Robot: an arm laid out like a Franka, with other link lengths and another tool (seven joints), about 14 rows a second.
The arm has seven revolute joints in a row. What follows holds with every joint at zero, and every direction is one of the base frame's.
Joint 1 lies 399.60 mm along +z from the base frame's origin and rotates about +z.
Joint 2 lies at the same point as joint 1 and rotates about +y.
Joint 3 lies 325.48 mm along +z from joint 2 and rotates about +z.
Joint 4 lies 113.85 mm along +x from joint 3 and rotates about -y.
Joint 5 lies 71.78 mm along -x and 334.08 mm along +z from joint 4 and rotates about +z.
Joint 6 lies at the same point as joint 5 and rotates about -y.
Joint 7 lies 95.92 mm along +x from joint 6 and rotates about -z.
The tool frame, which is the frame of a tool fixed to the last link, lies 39.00 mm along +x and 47.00 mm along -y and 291.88 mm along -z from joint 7; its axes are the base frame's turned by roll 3.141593, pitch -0.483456 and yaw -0.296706 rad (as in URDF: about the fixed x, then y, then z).
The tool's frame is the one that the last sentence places.
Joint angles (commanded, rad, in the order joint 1, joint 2, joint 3, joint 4, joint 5, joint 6, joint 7), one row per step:
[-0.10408, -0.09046, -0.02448, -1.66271, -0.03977, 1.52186, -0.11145]
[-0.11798, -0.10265, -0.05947, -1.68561, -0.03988, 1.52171, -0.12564]
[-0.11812, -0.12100, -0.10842, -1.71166, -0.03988, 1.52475, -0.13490]
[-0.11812, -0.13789, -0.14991, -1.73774, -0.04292, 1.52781, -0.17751]
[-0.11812, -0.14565, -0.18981, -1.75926, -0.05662, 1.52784, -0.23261]
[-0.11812, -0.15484, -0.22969, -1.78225, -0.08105, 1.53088, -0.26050]
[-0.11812, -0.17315, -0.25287, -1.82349, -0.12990, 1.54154, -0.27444]
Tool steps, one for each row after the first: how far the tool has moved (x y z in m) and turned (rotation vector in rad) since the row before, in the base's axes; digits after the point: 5 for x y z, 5 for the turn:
[-0.01247, -0.02449, -0.00427, 0.00626, 0.01069, -0.03448]
[-0.01431, -0.02385, -0.00243, 0.00851, 0.00384, -0.03921]
[-0.01231, -0.01878, -0.00349, 0.00914, 0.00595, 0.00194]
[-0.01201, -0.01996, -0.00629, 0.00229, 0.01620, 0.01644]
[-0.01490, -0.02314, -0.00551, -0.00907, 0.01698, -0.00956]
[-0.01767, -0.02034, -0.00676, -0.03165, 0.02720, -0.00317]

